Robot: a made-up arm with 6 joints.
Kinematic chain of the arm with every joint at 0, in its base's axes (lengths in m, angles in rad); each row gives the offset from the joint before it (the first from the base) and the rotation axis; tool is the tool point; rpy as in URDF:
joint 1: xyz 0 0 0.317 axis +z
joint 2: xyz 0 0 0 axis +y
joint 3: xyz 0.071 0 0.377 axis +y
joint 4: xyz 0.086 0 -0.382 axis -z
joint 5: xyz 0 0 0 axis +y
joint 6: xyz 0.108 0 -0.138 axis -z
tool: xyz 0 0 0 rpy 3.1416 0 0
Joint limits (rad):
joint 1: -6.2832..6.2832
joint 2: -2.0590..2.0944
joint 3: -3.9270..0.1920
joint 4: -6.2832..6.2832
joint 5: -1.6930..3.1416
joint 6: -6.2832..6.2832
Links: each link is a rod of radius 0.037 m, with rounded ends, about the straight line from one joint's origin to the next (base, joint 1, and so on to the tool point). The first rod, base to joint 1, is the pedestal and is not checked.
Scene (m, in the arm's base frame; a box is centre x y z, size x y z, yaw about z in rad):
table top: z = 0
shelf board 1: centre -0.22 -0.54 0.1 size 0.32 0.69 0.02 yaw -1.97
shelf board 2: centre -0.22 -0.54 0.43 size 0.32 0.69 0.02 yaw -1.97
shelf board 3: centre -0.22 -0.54 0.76 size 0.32 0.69 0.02 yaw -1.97
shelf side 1: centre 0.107 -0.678 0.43 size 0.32 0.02 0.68 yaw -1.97
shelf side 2: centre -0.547 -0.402 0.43 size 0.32 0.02 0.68 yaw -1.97
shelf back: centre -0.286 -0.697 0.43 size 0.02 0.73 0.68 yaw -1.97
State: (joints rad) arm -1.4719 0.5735 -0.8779 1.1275 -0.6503 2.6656
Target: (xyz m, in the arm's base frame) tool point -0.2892 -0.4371 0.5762
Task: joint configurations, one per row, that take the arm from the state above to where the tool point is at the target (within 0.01 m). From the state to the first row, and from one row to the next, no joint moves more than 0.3 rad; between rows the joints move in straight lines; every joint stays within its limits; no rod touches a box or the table.
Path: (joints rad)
1: -1.2793 0.5803 -0.6104 1.0923 -0.9110 2.6486
2: -1.0866 0.5871 -0.3429 1.0570 -1.1716 2.6316
3: -0.8940 0.5939 -0.0755 1.0218 -1.4323 2.6147
4: -0.7013 0.6007 0.1920 0.9865 -1.6930 2.5977
5: -0.9536 0.3532 0.0123 1.1016 -1.5712 2.6147
6: -1.2059 0.1058 -0.1675 1.2167 -1.4494 2.6316
7: -1.4583 -0.1417 -0.3472 1.3318 -1.3276 2.6486
8: -1.7106 -0.3891 -0.5269 1.4469 -1.2058 2.6656
9: -1.7761 -0.1658 -0.7565 1.3135 -1.0253 2.6656
10: -1.8416 0.0575 -0.9861 1.1801 -0.8448 2.6656

